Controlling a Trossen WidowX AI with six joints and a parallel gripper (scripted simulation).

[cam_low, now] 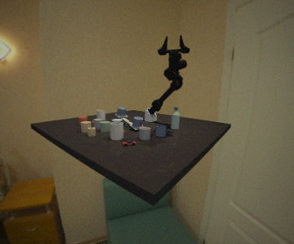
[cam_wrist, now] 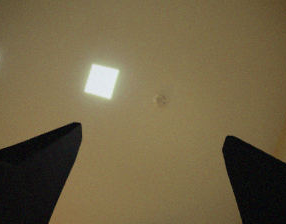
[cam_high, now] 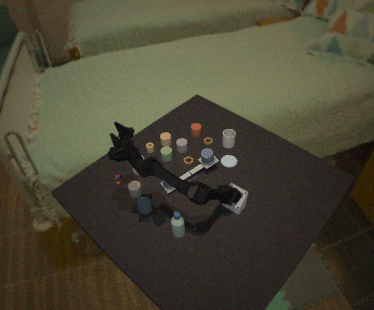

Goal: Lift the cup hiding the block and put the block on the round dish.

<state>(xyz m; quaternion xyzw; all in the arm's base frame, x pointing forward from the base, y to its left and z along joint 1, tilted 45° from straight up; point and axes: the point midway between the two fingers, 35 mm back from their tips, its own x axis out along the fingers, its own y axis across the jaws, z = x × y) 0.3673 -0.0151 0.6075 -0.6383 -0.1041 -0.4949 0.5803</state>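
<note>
My gripper tip is now 3 cm short of the blue cup, 24 cm to the left of it and 55 cm above it. From my gripper tip the other things lie so: bottle: 23 cm behind, 9 cm to the right, 50 cm below; then toy car: 27 cm ahead, 7 cm to the right, 60 cm below; then teal block: 2 cm ahead, 26 cm to the right, 57 cm below.
</note>
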